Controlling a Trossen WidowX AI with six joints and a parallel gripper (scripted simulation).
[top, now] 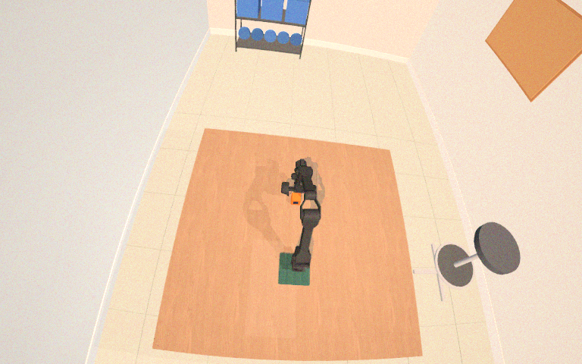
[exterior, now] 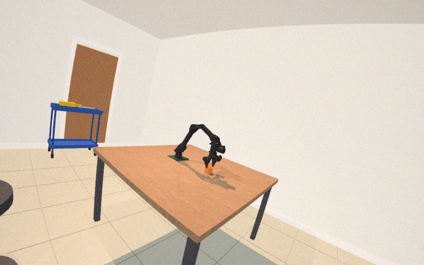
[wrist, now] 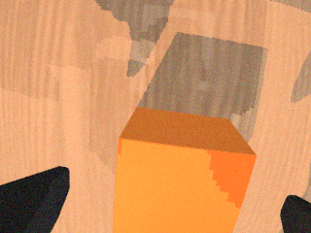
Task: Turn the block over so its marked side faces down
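Now: gripper tip 20 mm past the block and 20 mm above it.
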